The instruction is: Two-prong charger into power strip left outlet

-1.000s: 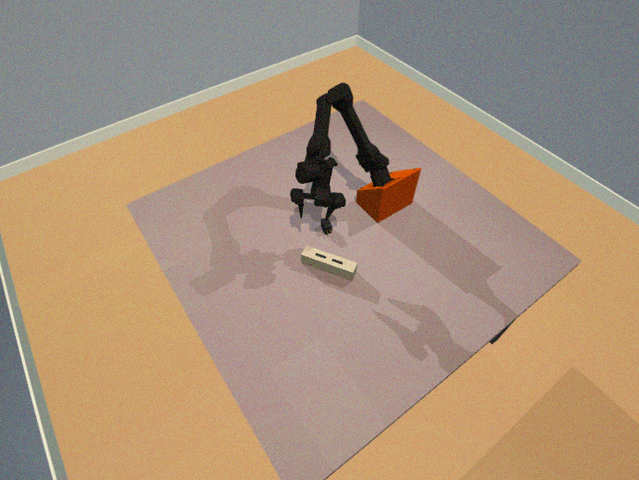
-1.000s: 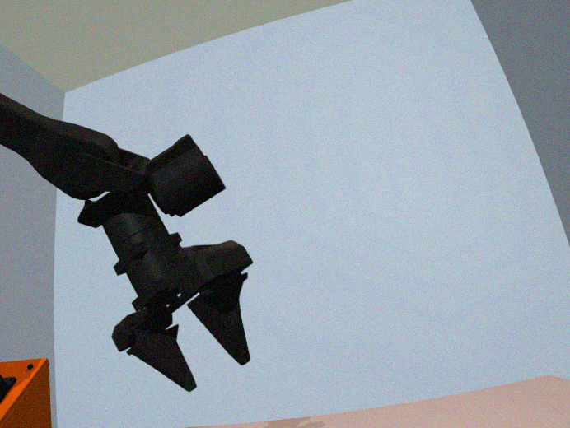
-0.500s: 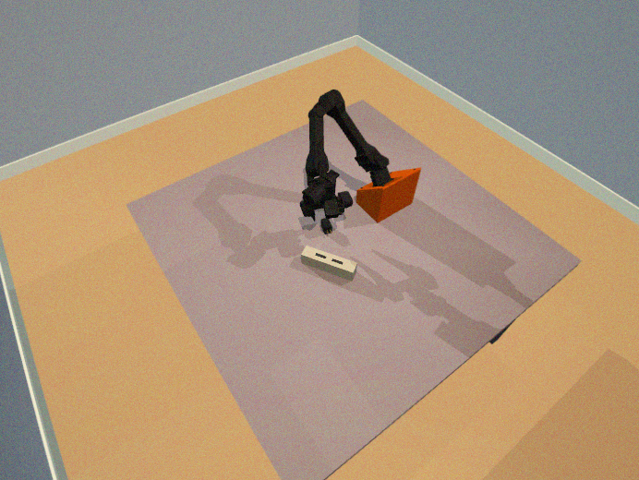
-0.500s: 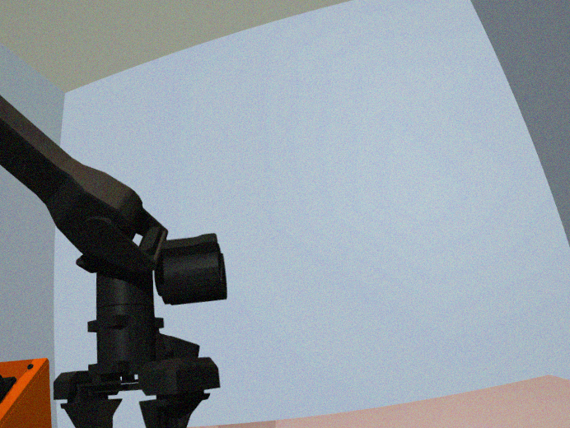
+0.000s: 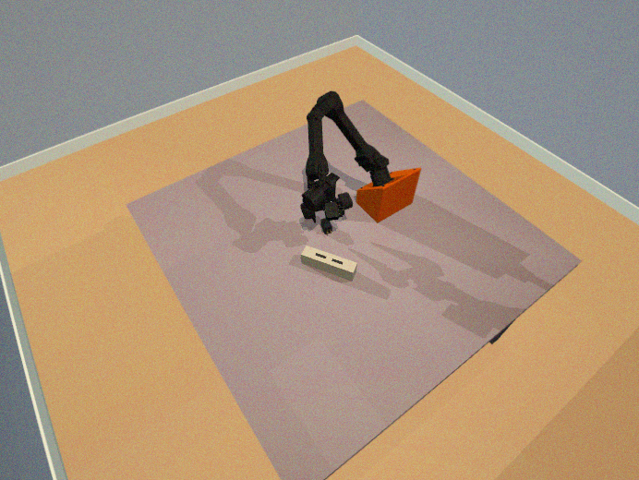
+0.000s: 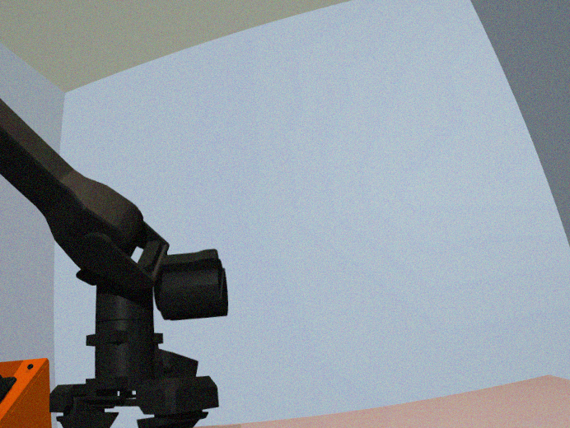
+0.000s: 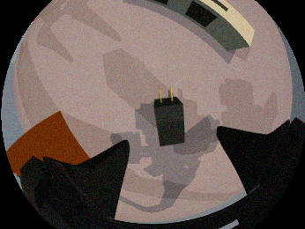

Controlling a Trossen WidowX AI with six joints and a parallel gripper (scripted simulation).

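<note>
The black two-prong charger is 4 cm below my gripper tip and 2 cm to the left of it.
</note>
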